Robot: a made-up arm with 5 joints.
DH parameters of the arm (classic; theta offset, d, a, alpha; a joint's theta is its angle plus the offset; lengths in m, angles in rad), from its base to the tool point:
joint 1: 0 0.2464 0 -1.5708
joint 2: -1.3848 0 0.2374 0
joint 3: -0.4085 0 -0.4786 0
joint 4: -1.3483 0 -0.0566 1.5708
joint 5: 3.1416 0.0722 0 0
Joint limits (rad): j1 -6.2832..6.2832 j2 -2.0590..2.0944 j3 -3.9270..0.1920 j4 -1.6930..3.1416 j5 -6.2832..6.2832
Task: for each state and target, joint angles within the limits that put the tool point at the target. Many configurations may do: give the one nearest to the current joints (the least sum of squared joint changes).
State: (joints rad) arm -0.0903 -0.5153 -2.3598 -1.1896 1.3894
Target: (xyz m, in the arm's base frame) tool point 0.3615 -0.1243 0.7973
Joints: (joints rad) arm -0.3312 -0.0366 -1.8577 -1.3250 1.3894
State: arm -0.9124 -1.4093 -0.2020 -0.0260 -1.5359
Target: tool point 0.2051 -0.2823 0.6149
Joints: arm -0.9425 -1.0138 -0.6455 0.0196 -1.5359
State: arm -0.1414 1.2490 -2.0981 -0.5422 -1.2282
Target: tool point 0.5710 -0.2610 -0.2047
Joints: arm -0.4287 1.6989 -2.1849 -0.2631 -1.2282
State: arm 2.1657 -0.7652 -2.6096 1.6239 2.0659
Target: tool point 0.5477 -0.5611 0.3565
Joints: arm 2.3441 -1.5372 -2.9445 1.0700 2.0659
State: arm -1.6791 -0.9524 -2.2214 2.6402 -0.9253
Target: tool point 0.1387 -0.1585 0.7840
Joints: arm -0.8519 -0.5432 -1.7986 2.6458 -0.9253
